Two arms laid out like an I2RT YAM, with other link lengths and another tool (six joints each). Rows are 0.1 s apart.
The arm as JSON. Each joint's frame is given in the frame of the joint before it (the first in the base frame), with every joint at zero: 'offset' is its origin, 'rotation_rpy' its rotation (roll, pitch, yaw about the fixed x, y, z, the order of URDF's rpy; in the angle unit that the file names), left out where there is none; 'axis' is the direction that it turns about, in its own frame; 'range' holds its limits. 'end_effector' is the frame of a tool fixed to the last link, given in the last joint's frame.
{
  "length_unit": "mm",
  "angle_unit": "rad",
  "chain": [
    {
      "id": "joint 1",
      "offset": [
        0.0,
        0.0,
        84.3
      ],
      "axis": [
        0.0,
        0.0,
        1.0
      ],
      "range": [
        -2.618,
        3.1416
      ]
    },
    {
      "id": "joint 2",
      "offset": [
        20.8,
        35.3,
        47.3
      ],
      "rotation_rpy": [
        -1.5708,
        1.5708,
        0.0
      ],
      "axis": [
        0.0,
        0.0,
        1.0
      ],
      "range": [
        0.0,
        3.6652
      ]
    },
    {
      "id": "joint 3",
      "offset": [
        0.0,
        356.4,
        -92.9
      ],
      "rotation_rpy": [
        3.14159,
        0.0,
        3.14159
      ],
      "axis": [
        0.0,
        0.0,
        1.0
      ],
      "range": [
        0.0,
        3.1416
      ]
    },
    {
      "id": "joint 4",
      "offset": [
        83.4,
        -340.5,
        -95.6
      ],
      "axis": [
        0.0,
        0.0,
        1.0
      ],
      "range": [
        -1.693,
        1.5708
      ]
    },
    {
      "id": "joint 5",
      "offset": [
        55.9,
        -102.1,
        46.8
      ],
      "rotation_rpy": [
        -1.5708,
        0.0,
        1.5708
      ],
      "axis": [
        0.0,
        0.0,
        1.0
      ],
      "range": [
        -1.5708,
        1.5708
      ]
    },
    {
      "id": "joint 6",
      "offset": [
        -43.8,
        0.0,
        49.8
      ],
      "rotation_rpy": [
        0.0,
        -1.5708,
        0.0
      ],
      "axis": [
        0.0,
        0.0,
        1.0
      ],
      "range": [
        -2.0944,
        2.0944
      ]
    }
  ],
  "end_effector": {
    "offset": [
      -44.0,
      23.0,
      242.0
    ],
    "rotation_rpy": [
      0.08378,
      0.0,
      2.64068
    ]
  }
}
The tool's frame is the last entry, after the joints.
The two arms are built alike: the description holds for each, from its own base.
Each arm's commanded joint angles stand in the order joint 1, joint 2, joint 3, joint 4, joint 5, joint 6.
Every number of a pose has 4 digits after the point.
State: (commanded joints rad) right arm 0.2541 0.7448 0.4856 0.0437 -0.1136 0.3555; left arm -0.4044 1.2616 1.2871 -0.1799 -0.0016 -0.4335
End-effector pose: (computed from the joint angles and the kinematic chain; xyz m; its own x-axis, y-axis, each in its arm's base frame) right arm 0.4741 0.1539 0.3382 0.1531 0.1885 0.9701 0.4580 -0.8834 0.0994; left arm 0.6001 -0.2231 0.5394 0.3993 0.7039 0.5874 -0.0428 -0.6257 0.7789
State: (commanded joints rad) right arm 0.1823 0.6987 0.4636 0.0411 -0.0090 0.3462; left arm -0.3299 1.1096 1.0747 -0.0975 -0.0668 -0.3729
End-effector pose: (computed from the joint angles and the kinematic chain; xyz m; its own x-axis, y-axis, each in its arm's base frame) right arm 0.4815 0.0892 0.3421 0.1580 0.1858 0.9698 0.2968 -0.9457 0.1328; left arm 0.5754 -0.1467 0.5098 0.2800 0.7128 0.6430 0.0088 -0.6717 0.7407
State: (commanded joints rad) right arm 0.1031 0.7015 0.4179 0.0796 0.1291 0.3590; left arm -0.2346 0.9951 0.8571 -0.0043 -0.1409 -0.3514
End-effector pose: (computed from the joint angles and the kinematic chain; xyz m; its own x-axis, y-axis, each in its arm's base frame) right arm 0.4898 0.0109 0.3224 0.2028 0.1620 0.9657 0.0873 -0.9853 0.1469; left arm 0.5577 -0.0637 0.4515 0.1623 0.7276 0.6666 0.1237 -0.6852 0.7178
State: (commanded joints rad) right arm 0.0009 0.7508 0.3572 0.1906 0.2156 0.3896; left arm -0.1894 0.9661 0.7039 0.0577 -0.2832 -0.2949
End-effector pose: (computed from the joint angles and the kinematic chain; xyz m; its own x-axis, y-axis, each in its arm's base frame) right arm 0.4923 -0.0650 0.2985 0.2235 0.1087 0.9686 -0.1042 -0.9854 0.1347; left arm 0.5463 0.0016 0.3833 0.0767 0.6838 0.7257 0.2850 -0.7125 0.6412
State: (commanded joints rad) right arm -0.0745 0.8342 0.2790 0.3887 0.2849 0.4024; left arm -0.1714 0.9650 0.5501 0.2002 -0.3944 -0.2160
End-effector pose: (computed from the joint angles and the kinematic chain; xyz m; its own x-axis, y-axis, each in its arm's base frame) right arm 0.4884 -0.1220 0.2793 0.1987 0.0798 0.9768 -0.2515 -0.9591 0.1295; left arm 0.5327 0.0402 0.3314 0.0186 0.6124 0.7903 0.3769 -0.7364 0.5618
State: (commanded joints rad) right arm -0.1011 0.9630 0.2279 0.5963 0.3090 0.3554; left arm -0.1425 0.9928 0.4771 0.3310 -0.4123 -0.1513
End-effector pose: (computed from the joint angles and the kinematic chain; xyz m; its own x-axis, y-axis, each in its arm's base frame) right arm 0.4944 -0.1404 0.2604 0.1936 0.1192 0.9738 -0.2944 -0.9398 0.1736; left arm 0.5317 0.0577 0.3154 -0.0132 0.5637 0.8259 0.3951 -0.7558 0.5222
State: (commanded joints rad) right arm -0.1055 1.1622 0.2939 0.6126 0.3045 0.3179; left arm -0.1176 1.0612 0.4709 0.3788 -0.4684 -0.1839
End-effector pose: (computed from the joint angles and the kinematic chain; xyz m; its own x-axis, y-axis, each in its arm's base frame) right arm 0.5296 -0.1433 0.2106 0.3181 0.1409 0.9375 -0.2613 -0.9376 0.2296; left arm 0.5351 0.0854 0.2946 -0.0496 0.5742 0.8172 0.4659 -0.7105 0.5274
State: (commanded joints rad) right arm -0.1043 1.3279 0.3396 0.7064 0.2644 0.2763; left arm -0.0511 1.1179 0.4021 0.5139 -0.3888 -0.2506
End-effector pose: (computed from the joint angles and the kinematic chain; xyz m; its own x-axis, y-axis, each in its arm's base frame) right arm 0.5621 -0.1330 0.1857 0.3477 0.1798 0.9202 -0.2039 -0.9435 0.2613; left arm 0.5379 0.1029 0.2627 -0.0746 0.6364 0.7677 0.4493 -0.6658 0.5957
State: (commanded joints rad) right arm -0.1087 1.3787 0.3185 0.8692 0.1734 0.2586; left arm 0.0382 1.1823 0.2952 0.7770 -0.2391 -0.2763
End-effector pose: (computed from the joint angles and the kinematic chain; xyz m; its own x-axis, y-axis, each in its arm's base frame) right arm 0.5722 -0.1100 0.2055 0.2492 0.2106 0.9453 -0.1423 -0.9575 0.2508; left arm 0.5357 0.1126 0.2512 -0.1127 0.6775 0.7268 0.3502 -0.6575 0.6672
